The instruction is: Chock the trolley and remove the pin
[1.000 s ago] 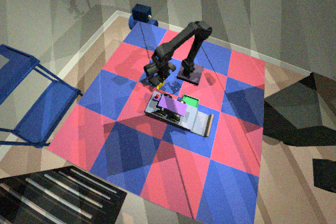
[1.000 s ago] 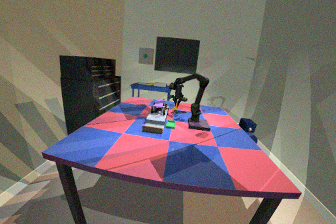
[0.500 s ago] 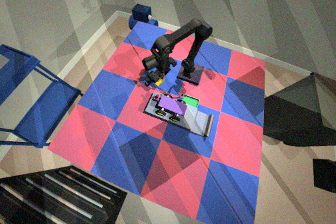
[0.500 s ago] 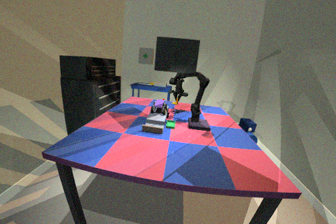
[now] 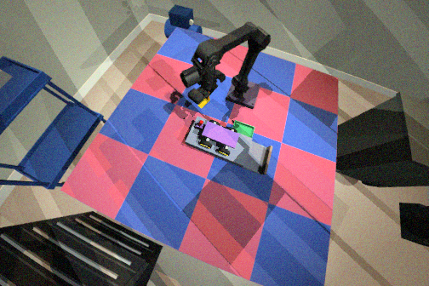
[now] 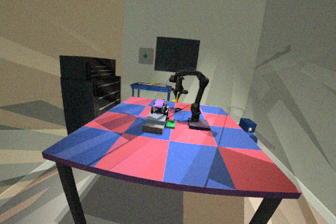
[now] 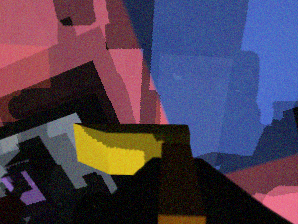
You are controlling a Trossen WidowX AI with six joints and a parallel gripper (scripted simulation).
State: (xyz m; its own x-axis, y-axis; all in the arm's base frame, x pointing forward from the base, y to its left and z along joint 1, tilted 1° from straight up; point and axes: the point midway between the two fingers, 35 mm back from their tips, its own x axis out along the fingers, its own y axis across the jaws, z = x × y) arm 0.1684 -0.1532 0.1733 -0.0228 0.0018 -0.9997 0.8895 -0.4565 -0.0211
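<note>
Right now my gripper tip is 20 mm short of the yellow chock, 10 mm to the left of it and 10 mm above it. The rest, counted from my gripper tip: red-headed stop pin: 130 mm ahead, 40 mm below; then grey ramp: 170 mm ahead, 130 mm below, 110 mm to the left; then trolley: 160 mm ahead, 100 mm to the left, 60 mm below.
</note>
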